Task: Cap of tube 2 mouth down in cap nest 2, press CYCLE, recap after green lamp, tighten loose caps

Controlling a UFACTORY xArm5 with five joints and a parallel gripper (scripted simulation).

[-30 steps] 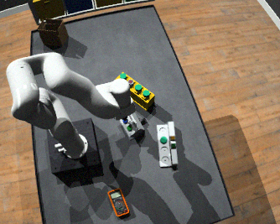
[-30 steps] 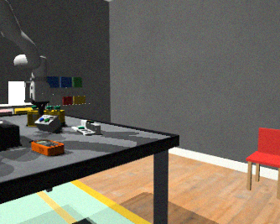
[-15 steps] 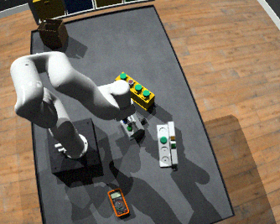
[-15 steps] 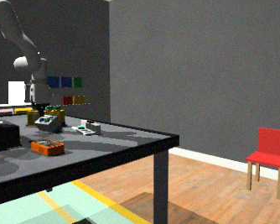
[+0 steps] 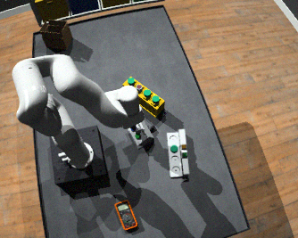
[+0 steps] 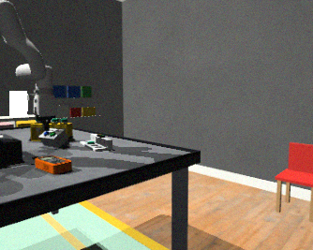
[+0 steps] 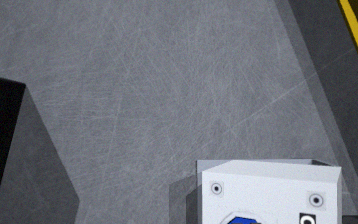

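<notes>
Now: the blue key 3 cm below my hand. From my hand the other things lie so: green key: 1 cm ahead, 4 cm to the right, 3 cm below; key housing: 2 cm ahead, 2 cm to the right, 4 cm below.
</notes>
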